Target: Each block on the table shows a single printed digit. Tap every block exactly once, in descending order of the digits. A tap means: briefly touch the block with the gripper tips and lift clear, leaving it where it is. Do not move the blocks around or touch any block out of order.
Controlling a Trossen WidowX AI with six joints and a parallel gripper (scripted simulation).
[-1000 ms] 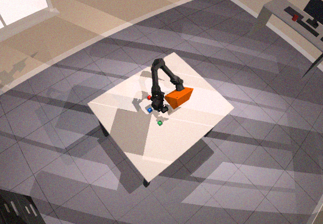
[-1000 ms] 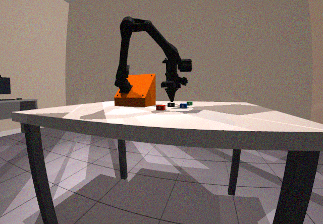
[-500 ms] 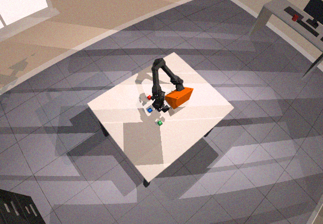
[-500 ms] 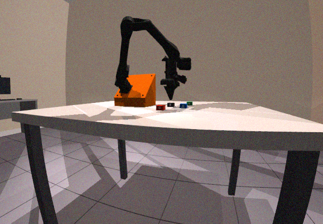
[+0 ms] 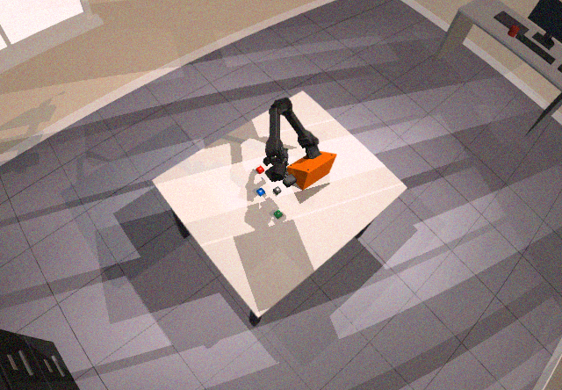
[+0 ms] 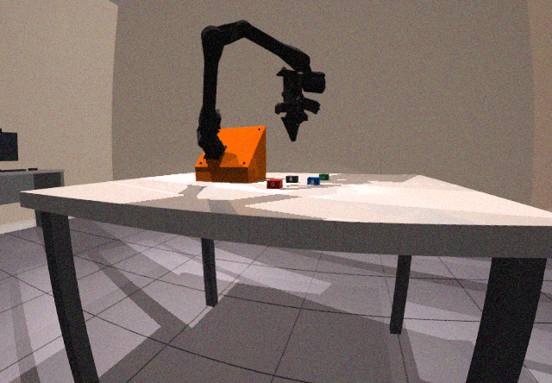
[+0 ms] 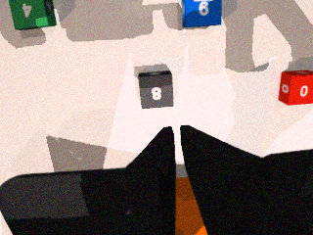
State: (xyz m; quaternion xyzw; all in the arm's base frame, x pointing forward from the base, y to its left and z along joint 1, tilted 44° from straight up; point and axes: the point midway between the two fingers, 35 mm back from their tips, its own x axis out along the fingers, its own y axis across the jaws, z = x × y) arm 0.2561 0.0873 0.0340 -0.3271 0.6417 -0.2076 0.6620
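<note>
Right now the green block is 12 cm to the left of my gripper tip, 11 cm below it and 6 cm ahead of it. From my gripper tip the other things lie so: blue block (11 cm below, 7 cm ahead, 3 cm to the right); then black block (11 cm below, 1 cm to the left, 1 cm behind); then red block (15 cm to the right, 11 cm below, 1 cm ahead).
</note>
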